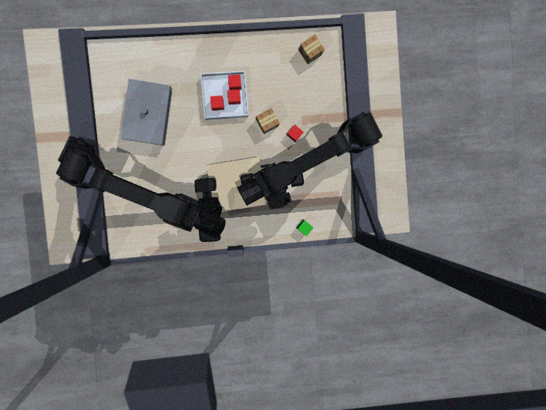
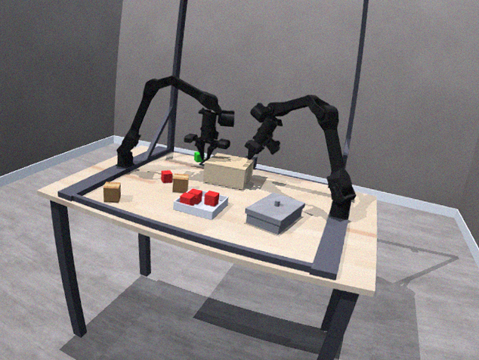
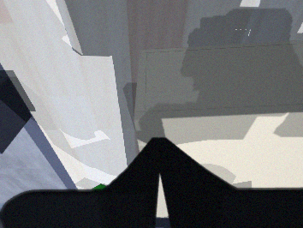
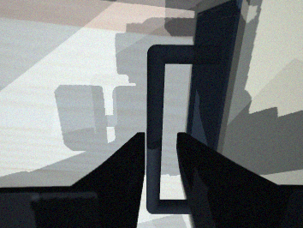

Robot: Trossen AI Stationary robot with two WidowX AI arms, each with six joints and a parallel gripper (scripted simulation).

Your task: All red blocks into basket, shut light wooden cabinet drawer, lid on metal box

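Note:
The drawer is 9 cm to the left of my right hand and 6 cm below it. The rest, counted from my right hand: white basket: 30 cm ahead, 12 cm to the left, 9 cm below; light wooden cabinet: 10 cm to the left, 6 cm below; grey metal lid: 38 cm to the left, 25 cm ahead, 5 cm below.
Right now my left hand is 7 cm short of the light wooden cabinet, 8 cm to the left of it and 8 cm above it. Round my left hand: drawer (7 cm ahead, 9 cm to the right, 8 cm below); white basket (37 cm ahead, 6 cm to the right, 11 cm below); grey metal lid (33 cm ahead, 20 cm to the left, 7 cm below).

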